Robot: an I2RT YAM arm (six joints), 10 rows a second.
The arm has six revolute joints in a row. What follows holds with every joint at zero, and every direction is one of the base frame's. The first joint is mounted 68 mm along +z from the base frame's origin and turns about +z. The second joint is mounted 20 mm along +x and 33.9 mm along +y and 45.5 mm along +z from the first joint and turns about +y. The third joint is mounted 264 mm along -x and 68.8 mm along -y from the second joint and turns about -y. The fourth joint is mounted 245 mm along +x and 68.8 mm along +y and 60 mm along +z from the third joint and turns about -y. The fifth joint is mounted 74 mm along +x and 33.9 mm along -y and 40.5 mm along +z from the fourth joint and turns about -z. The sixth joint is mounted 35.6 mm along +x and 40.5 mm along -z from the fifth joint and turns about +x. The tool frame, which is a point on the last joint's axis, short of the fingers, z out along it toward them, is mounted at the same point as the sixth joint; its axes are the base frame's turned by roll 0, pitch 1.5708 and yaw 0 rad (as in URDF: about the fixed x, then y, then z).
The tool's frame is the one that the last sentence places.
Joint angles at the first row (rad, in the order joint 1, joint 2, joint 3, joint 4, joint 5, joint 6):
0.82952 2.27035 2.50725 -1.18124 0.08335 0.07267
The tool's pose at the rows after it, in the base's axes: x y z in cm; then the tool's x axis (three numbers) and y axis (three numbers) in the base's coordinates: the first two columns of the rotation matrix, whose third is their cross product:
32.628, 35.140, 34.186, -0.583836, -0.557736, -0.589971, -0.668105, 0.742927, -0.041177
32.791, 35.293, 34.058, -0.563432, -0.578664, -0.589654, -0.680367, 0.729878, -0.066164
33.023, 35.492, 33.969, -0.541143, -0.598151, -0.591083, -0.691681, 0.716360, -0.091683
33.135, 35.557, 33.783, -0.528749, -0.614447, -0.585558, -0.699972, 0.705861, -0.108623
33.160, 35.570, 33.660, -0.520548, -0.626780, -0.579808, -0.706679, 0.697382, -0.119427
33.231, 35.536, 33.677, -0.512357, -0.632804, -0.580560, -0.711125, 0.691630, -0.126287
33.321, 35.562, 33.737, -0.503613, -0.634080, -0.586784, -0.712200, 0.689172, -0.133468
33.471, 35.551, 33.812, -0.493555, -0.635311, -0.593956, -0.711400, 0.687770, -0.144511
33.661, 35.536, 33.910, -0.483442, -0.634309, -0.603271, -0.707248, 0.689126, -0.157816
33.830, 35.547, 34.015, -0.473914, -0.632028, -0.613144, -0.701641, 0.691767, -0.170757
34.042, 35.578, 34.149, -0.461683, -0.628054, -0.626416, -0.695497, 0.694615, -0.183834
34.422, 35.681, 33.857, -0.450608, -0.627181, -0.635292, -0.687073, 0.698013, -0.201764
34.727, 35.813, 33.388, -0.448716, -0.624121, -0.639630, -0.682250, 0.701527, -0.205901
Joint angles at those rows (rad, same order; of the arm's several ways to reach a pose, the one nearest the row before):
0.82914 2.27725 2.51568 -1.18201 0.09022 0.05398
0.82952 2.29026 2.53255 -1.18473 0.10014 0.02499
0.82951 2.30963 2.56176 -1.18998 0.11043 -0.00477
0.82913 2.31732 2.56839 -1.19312 0.11616 -0.02537
0.82913 2.31956 2.56830 -1.19575 0.11882 -0.03987
0.82761 2.31955 2.56827 -1.19306 0.11921 -0.05131
0.82686 2.31958 2.56832 -1.18392 0.12265 -0.05931
0.82494 2.31953 2.56823 -1.17283 0.12951 -0.06924
0.82265 2.31952 2.56822 -1.15871 0.14019 -0.07801
0.82113 2.31951 2.56818 -1.14380 0.15202 -0.08488
0.81922 2.31956 2.56792 -1.12365 0.16347 -0.09289
0.81618 2.31957 2.54962 -1.08971 0.17949 -0.10318
0.81388 2.31954 2.52667 -1.06030 0.18445 -0.10433

